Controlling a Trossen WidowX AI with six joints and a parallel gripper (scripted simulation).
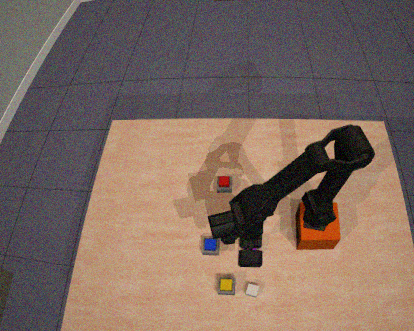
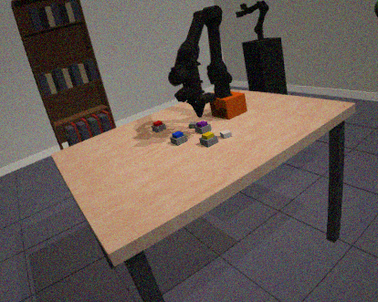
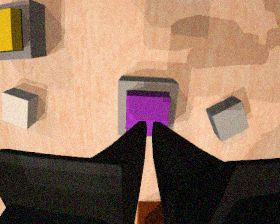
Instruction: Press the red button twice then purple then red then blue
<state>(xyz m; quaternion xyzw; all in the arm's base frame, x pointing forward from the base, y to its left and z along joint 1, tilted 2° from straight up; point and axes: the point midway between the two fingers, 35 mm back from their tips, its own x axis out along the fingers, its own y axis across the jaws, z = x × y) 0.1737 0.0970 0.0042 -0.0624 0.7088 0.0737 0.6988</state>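
Now: gripper tip 3 cm above the purple button. Round my gripper tip: grey block (8 cm to the right, 5 cm below); then yellow button (13 cm to the left, 4 cm ahead, 3 cm below); then blue button (11 cm ahead, 3 cm below, 2 cm to the left).
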